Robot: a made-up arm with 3 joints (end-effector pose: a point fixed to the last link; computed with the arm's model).
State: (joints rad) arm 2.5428 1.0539 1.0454
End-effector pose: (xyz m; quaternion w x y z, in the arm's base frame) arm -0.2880 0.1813 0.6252 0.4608 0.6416 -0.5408 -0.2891
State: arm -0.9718 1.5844 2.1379
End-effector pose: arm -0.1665 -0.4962 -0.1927 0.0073 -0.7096 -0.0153 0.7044
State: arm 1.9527 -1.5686 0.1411
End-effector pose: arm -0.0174 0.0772 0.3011 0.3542 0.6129 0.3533 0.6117
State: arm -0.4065 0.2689 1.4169
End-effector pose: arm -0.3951 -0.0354 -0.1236 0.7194 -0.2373 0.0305 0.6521
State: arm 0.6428 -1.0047 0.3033
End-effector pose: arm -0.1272 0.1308 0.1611 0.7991 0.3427 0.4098 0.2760
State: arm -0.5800 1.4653 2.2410
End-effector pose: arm -0.2055 -0.3211 -0.3407 0.1379 -0.6695 -0.0876 0.7246
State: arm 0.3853 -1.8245 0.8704
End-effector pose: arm 0.0406 0.1264 0.1478 0.4808 0.4335 0.6545 0.3905
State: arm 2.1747 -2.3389 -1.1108
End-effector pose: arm 0.0535 0.2177 0.2931 0.5841 0.0683 0.5460 0.5968
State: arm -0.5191 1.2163 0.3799
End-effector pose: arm -0.2322 -0.1321 -0.2527 0.7513 -0.3111 -0.5025 0.2938
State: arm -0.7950 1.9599 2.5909
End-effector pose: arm -0.0402 -0.4578 -0.2433 0.1697 0.7955 0.0007 -0.5817
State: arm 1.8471 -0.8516 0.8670
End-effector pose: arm -0.1936 0.0253 0.2945 0.3599 0.7639 -0.0791 0.5297
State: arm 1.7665 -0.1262 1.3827
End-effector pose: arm -0.3703 0.1538 0.2976 0.4569 0.6197 -0.4609 0.4414
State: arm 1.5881 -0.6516 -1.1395
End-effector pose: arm -0.1535 0.1453 0.1486 0.6823 0.4479 0.5534 -0.1660
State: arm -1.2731 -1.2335 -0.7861
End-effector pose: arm -0.0635 -0.1337 0.1311 0.4743 -0.6261 0.2439 -0.5688
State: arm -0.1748 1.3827 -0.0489
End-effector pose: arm -0.1985 -0.0015 -0.2537 0.7686 -0.0517 -0.6366 0.0369
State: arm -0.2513 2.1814 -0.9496
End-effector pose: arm -0.0833 -0.1203 -0.2429 0.4584 0.3508 -0.8091 -0.1106
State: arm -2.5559 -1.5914 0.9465
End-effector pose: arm -0.0119 -0.1105 0.1535 0.4915 -0.5024 0.4889 -0.5167
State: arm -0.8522 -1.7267 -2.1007
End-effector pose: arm 0.0136 -0.1363 0.1840 0.0217 -0.7340 0.1111 -0.6696
